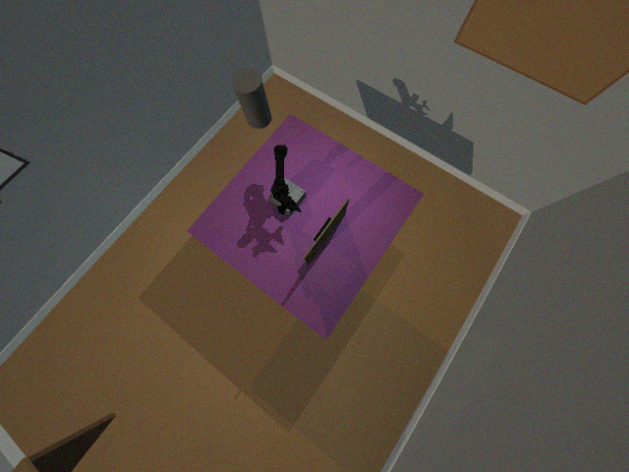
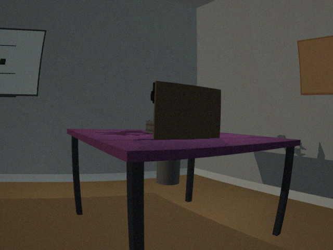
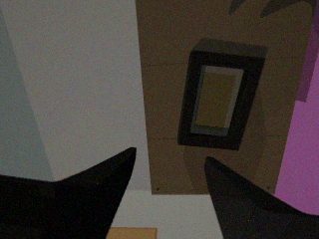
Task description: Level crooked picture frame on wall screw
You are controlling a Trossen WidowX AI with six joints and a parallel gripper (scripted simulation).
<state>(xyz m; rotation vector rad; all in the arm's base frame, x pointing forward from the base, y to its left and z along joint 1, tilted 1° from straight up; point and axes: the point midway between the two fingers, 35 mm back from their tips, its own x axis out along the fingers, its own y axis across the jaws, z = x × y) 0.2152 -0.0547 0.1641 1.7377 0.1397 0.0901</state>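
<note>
My gripper tip is 19 cm short of the picture frame, 3 cm to the right of it and 9 cm above it. From my gripper tip the other things lie so: brown wall panel 20 cm ahead, 3 cm to the left, 10 cm below.
</note>
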